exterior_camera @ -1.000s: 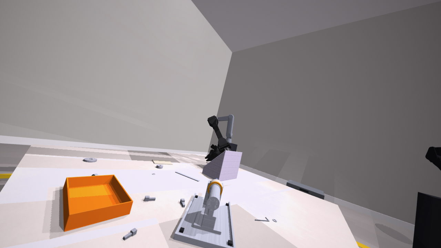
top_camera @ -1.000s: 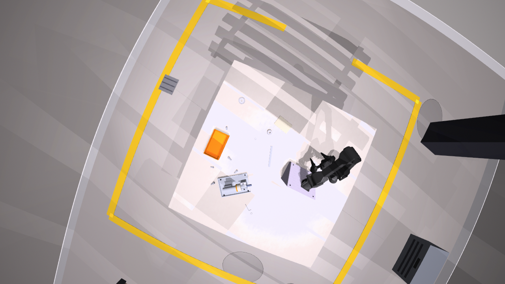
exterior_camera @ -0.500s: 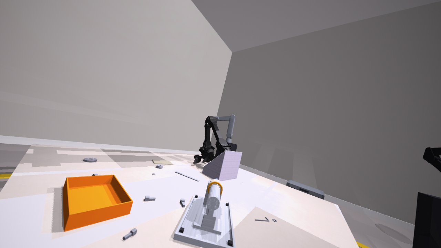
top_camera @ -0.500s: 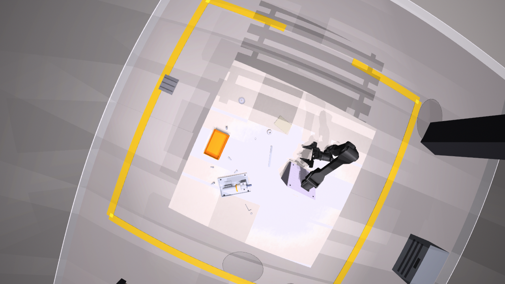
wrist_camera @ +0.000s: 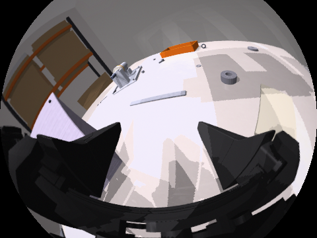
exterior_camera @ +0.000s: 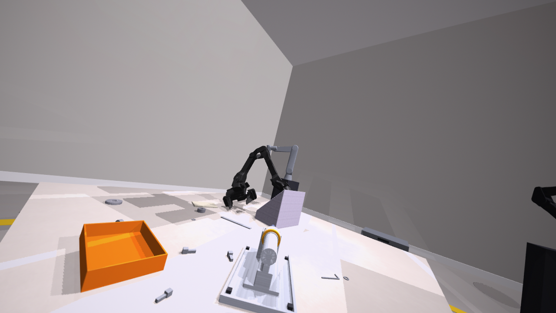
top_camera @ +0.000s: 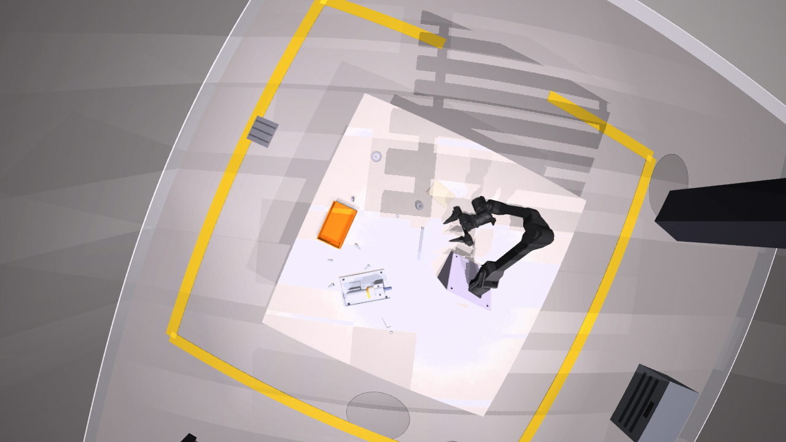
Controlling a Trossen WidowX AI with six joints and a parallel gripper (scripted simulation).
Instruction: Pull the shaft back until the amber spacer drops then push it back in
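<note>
Right now the thin rod is 11 cm to the left of my gripper tip, 6 cm ahead of it and 4 cm below it. Also, from my gripper tip: dark shaft 41 cm to the left, 13 cm ahead, 3 cm above; then beige pad 15 cm to the right, 11 cm ahead, 4 cm below; then cream spacer 41 cm to the left, 13 cm ahead, 3 cm above.
</note>
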